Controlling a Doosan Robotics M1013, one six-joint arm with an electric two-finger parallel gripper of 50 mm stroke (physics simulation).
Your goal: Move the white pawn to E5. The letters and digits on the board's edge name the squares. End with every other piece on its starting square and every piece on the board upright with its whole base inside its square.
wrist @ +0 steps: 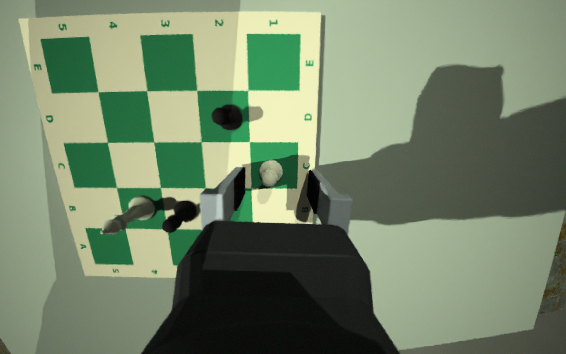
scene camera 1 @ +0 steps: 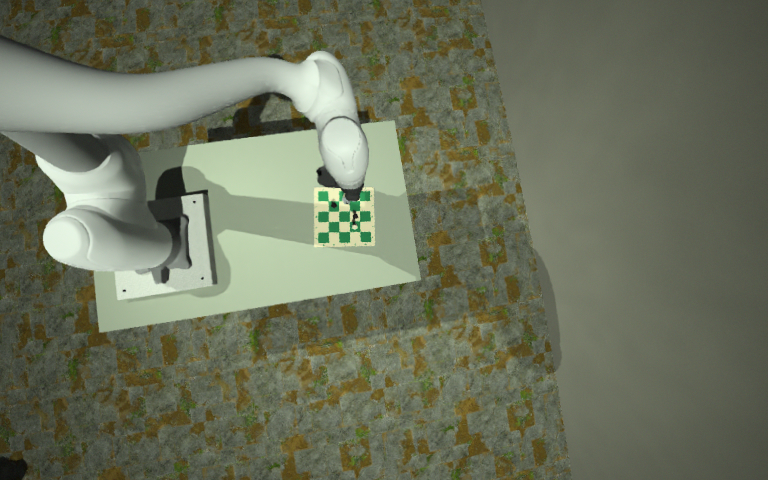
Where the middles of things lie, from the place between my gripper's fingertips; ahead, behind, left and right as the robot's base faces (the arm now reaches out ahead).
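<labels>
There's the chessboard (scene camera 1: 332,226), and measured from my hand it's 80 mm to the right, 20 mm behind and 10 mm below.
</labels>
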